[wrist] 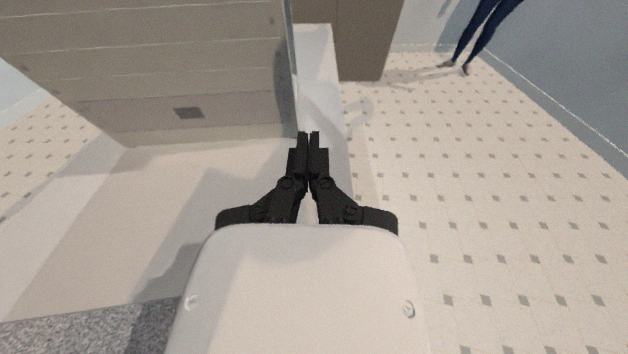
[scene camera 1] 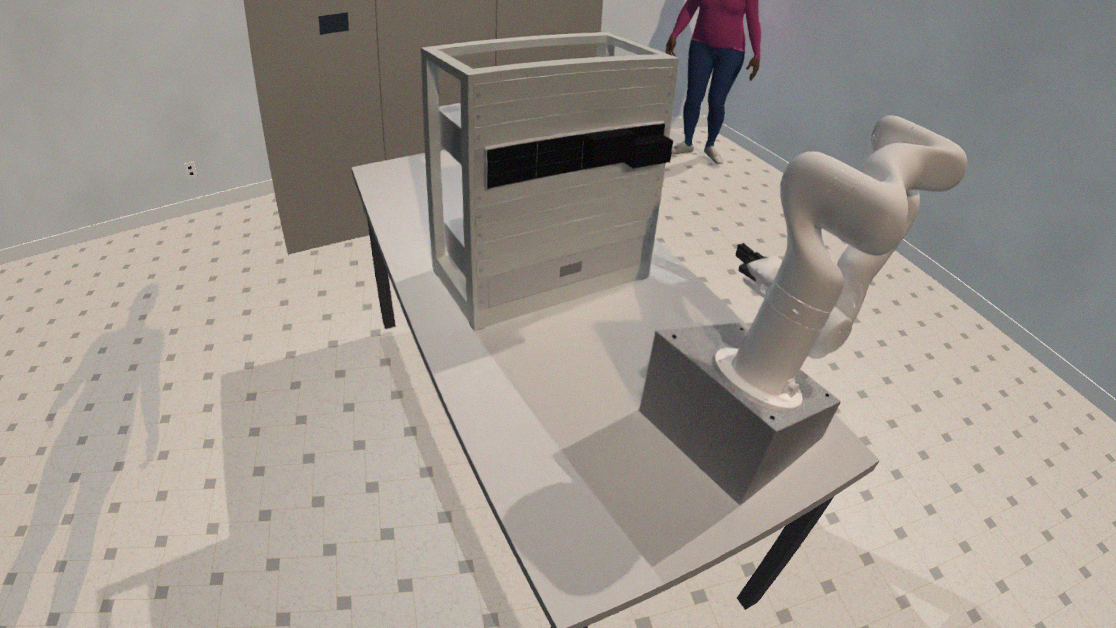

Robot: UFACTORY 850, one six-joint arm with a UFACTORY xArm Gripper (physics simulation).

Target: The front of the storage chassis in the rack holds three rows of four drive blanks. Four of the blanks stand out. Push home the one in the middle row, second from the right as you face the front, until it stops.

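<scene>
The black storage chassis spans the front of the pale rack in the scene view. Blanks at its right end stand out as a dark block; single blanks there are too dark to tell apart. The chassis does not show in the wrist view. My gripper is shut and empty. It is in front of the rack, off to its right side and lower than the chassis, apart from the rack. In the wrist view its tips point forward, beside the rack's lower right corner.
The rack stands on the long table. The arm's grey pedestal block is at the table's near right end. A brown cabinet and a person are behind the rack.
</scene>
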